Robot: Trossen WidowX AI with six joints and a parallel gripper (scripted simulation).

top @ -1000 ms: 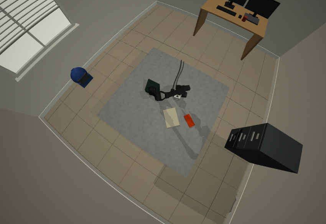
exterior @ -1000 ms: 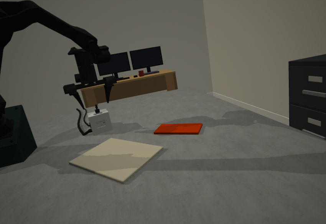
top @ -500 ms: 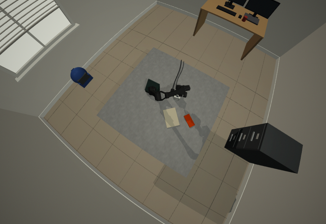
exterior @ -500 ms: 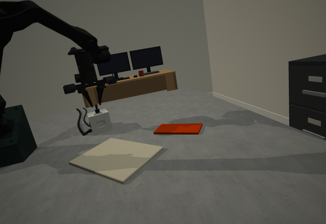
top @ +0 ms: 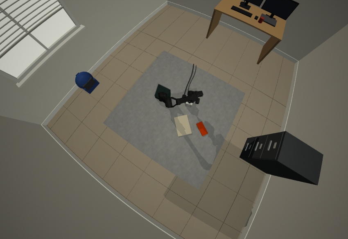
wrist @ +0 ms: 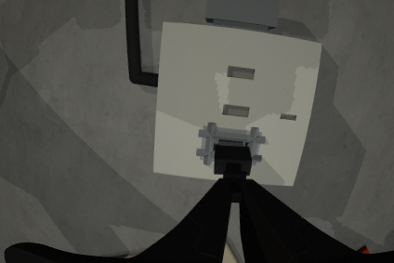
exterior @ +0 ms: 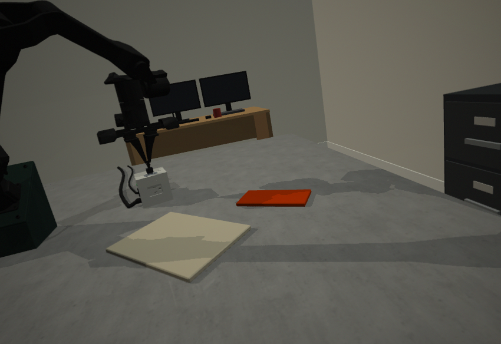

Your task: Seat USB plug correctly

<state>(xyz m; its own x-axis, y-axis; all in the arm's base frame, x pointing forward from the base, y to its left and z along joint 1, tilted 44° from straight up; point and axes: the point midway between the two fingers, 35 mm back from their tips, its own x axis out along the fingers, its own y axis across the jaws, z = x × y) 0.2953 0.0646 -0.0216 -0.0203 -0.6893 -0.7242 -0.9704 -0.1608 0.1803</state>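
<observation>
Right now the socket is 40 mm below my gripper tip. Round my gripper tip: red flat slab: 260 mm ahead, 180 mm to the right, 100 mm below; then USB plug: 20 mm below; then beige flat board: 250 mm to the right, 100 mm below, 50 mm ahead.
</observation>
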